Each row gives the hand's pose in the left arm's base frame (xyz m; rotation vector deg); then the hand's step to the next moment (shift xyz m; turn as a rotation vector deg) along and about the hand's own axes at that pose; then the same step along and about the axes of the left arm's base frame.
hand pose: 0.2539 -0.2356 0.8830 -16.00 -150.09 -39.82
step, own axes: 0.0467 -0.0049 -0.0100 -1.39 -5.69 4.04
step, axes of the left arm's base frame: -0.0398 -0.0053 0.0263 -1.79 -2.92 -6.24
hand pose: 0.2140 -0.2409 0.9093 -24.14 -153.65 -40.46
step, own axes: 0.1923 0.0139 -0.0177 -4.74 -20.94 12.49
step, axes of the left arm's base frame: -0.1637 0.0401 0.0952 -6.35 -11.91 -20.85
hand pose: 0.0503 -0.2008 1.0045 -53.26 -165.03 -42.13
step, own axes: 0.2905 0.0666 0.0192 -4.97 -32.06 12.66
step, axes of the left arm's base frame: -0.1992 0.2143 0.0597 -12.35 -19.86 -25.81
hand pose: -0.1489 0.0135 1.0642 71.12 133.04 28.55
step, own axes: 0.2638 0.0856 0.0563 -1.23 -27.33 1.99
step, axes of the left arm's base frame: -0.0399 0.2733 -0.0617 -16.83 -15.27 -15.36
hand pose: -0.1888 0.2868 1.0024 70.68 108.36 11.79
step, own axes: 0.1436 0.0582 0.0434 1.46 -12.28 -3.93
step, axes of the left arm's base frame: 0.0482 0.1334 -0.0760 -11.35 -3.81 -5.00
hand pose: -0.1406 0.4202 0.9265 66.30 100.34 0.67
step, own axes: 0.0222 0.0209 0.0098 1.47 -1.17 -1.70
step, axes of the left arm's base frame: 0.0204 0.0222 -0.0107 -2.11 1.19 -0.76
